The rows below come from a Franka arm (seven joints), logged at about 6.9 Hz.
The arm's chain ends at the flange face. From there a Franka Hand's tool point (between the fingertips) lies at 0.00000 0.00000 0.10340 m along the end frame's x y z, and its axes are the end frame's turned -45 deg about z.
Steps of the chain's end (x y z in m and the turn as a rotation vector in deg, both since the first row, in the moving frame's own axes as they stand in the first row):
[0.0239 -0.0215 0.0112 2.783 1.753 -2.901]
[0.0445 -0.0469 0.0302 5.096 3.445 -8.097]
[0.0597 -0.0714 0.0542 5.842 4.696 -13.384]
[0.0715 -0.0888 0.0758 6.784 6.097 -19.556]
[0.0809 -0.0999 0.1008 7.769 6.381 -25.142]
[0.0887 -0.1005 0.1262 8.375 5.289 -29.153]
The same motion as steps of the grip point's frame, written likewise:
[0.0379 0.0002 0.0110 0.728 3.207 -2.901]
[0.0753 -0.0046 0.0296 1.167 6.039 -8.097]
[0.1058 -0.0113 0.0533 0.810 7.451 -13.384]
[0.1293 -0.0159 0.0745 0.486 9.108 -19.556]
[0.1449 -0.0190 0.0992 0.981 10.006 -25.142]
[0.1494 -0.0164 0.1247 2.182 9.662 -29.153]

